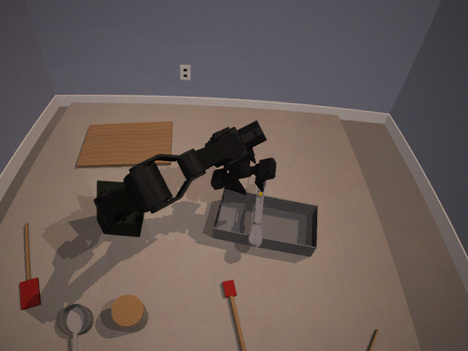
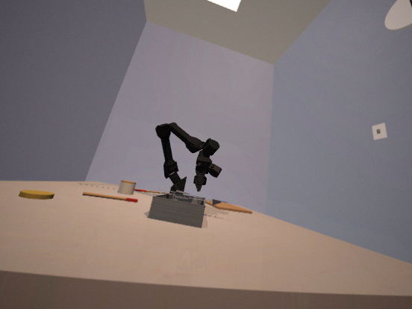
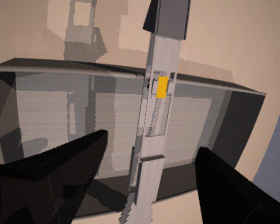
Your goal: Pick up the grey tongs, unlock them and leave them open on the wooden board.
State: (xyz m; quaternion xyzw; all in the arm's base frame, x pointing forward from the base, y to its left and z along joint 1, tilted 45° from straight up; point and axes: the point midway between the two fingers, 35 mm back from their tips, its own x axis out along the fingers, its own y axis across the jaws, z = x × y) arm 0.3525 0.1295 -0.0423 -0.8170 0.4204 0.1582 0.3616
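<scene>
Right now my gripper tip is 4 cm above the yellow lock piece, 2 cm to the right of it and 2 cm short of it. Round my gripper tip: grey roasting tin 7 cm below, 5 cm to the right, 5 cm ahead; then wooden board 50 cm behind, 23 cm to the left, 10 cm below.
</scene>
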